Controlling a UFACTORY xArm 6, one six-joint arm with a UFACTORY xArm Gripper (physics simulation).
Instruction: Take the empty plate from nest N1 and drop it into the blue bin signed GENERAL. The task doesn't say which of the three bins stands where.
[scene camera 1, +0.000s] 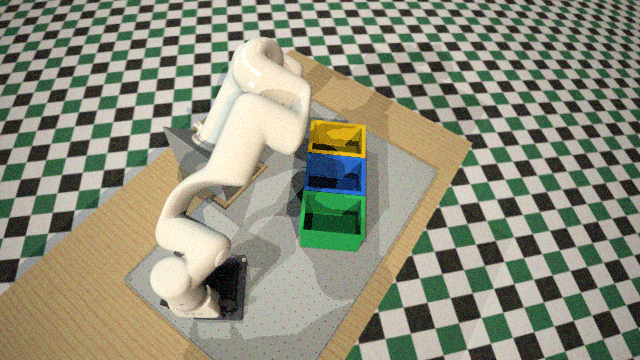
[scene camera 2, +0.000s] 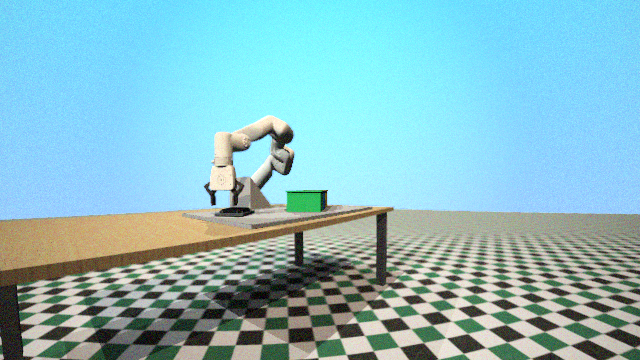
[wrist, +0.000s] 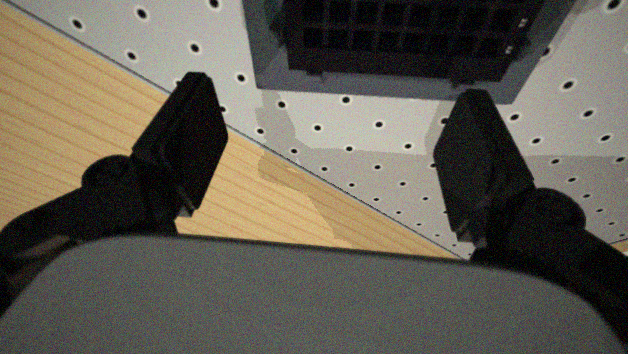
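Where they show: gripper, fingertip midpoint: (scene camera 2: 224, 205) (wrist: 331, 114); arm's base, link origin: (scene camera 1: 211, 146) (scene camera 2: 249, 190).
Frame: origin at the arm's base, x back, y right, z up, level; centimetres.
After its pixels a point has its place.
Observation:
The black plate (scene camera 1: 229, 280) @(x -30.2, y 23.2, z -8.3 cm) (wrist: 410, 37) @(x -33.3, y 29.5, z -8.3 cm) with a grid of wells sits in a dark grey nest (scene camera 1: 244, 295) (wrist: 380, 89); whether the wells hold anything is too dark to tell. No N1 label is readable. My gripper (scene camera 2: 224, 202) @(x -32.3, y 32.7, z -5.6 cm) (wrist: 331, 114) @(x -32.3, y 32.7, z -5.6 cm) is open and empty, pointing down above the nest. In the wrist view the plate lies at the top, beyond the fingertips, and its far part is cut off. The arm covers part of the plate in scene camera 1. The blue bin (scene camera 1: 334, 192) @(x -36.8, y -11.4, z 0.0 cm) stands in the middle of the bin row; its sign does not show.
A yellow bin (scene camera 1: 337, 154) @(x -29.4, y -22.4, z 0.0 cm) and a green bin (scene camera 1: 330, 241) @(x -44.0, y -1.1, z -4.5 cm) (scene camera 2: 304, 201) @(x -44.4, y -1.3, z -4.9 cm) stand against the blue bin on either side. The grey perforated board (scene camera 1: 290, 310) @(x -47.0, y 18.5, z -9.9 cm) (scene camera 2: 270, 219) @(x -54.1, y 25.9, z -9.9 cm) lies on the wooden table (scene camera 1: 75, 285) @(x 0.8, y 52.0, z -11.2 cm). A grey wedge-shaped block (scene camera 1: 181, 150) @(x 4.1, y 7.5, z 1.8 cm) (scene camera 2: 253, 194) @(x -11.1, y 4.6, z -2.0 cm) stands by the arm's base.

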